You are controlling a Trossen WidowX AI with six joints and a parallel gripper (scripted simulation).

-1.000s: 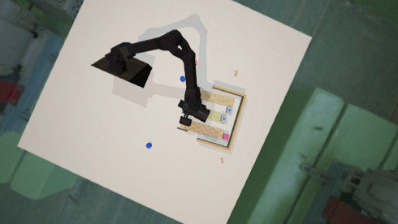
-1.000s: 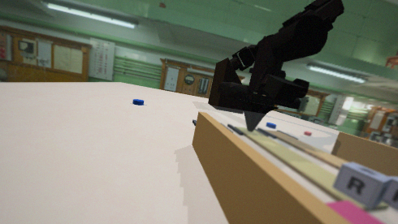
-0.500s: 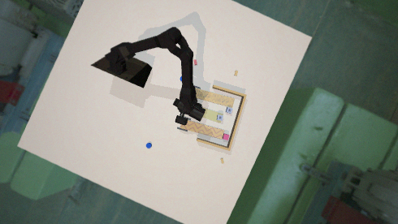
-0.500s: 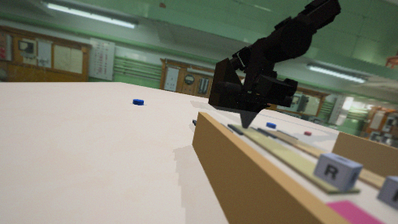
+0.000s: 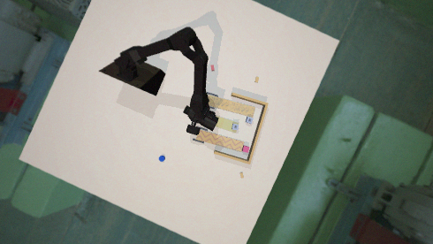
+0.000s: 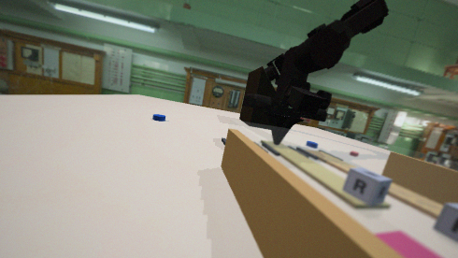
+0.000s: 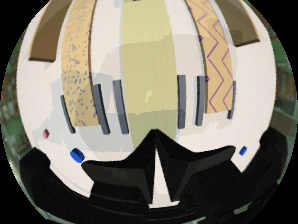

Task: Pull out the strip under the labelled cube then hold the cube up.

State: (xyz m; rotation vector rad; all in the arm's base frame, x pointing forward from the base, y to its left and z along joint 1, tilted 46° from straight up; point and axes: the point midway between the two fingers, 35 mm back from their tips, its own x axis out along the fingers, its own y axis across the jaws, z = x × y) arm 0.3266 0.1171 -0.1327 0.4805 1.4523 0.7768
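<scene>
My gripper tip is now 90 mm short of the yellow strip and 20 mm to the right of it.
</scene>
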